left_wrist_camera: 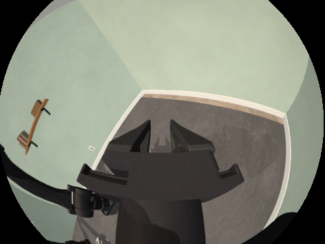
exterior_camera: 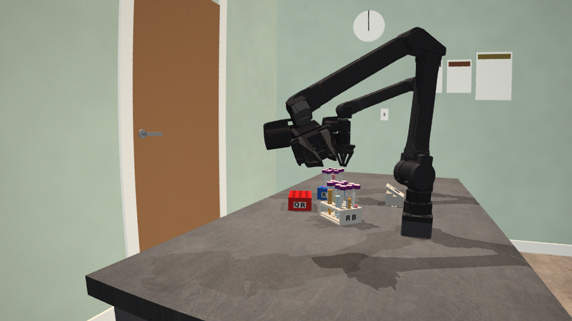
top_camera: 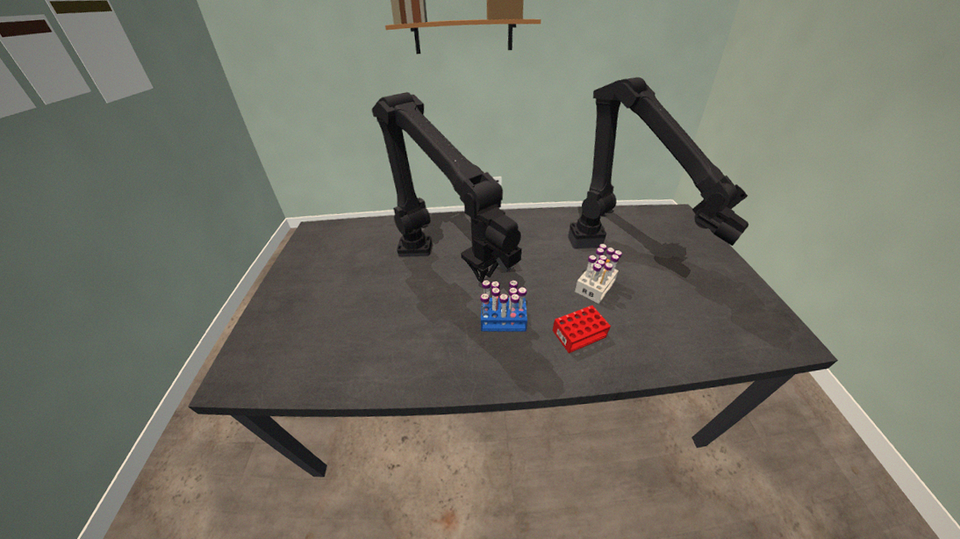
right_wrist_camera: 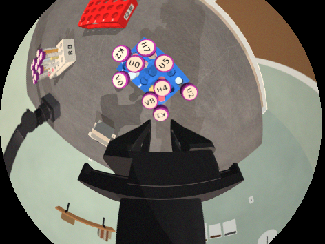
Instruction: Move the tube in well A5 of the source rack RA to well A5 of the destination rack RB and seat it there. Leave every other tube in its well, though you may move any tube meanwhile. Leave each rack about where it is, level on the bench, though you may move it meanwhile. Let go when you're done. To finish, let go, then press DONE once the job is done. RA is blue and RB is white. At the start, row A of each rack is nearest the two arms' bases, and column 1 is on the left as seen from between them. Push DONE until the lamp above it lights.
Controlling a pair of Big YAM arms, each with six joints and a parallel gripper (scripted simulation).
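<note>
Right now my right hand is 8 cm above the tube and 1 cm to the right of it. From my right hand the other things lie so: red rack: 26 cm to the left, 12 cm below, 10 cm ahead; then done box: 24 cm behind, 10 cm below, 8 cm to the left; then rack RA: 12 cm below, 5 cm to the left, 3 cm ahead.
</note>
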